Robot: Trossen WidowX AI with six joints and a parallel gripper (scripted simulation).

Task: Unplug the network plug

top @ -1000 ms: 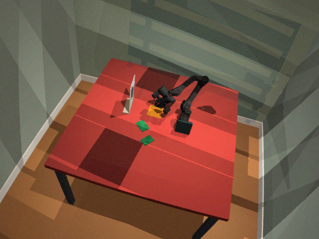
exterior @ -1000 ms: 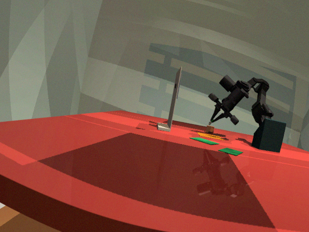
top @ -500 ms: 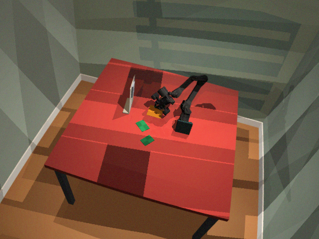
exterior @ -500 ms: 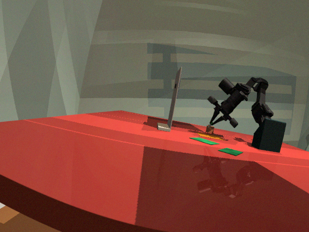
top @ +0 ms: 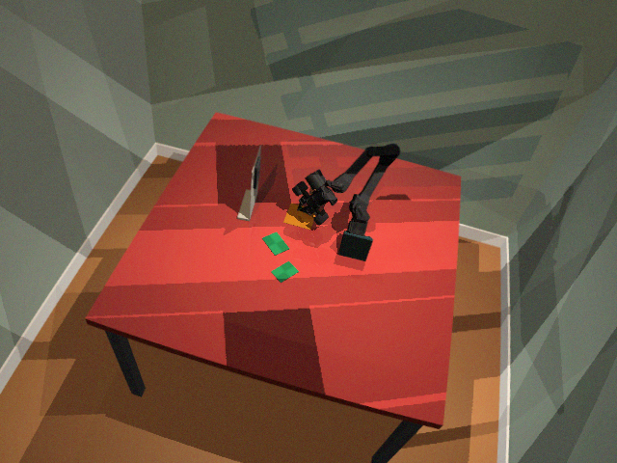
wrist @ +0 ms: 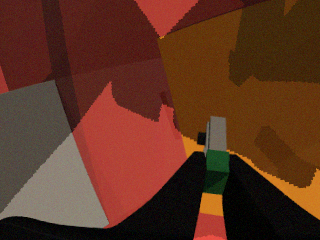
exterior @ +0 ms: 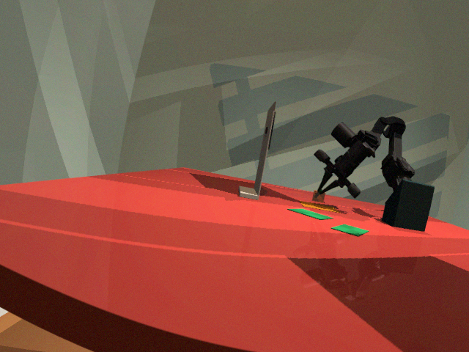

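The marked square is 1 cm behind my gripper tip and 4 cm below it. From my gripper tip the other things lie so: upright panel 20 cm ahead, 1 cm to the right, 8 cm above; network plug right at my gripper tip.
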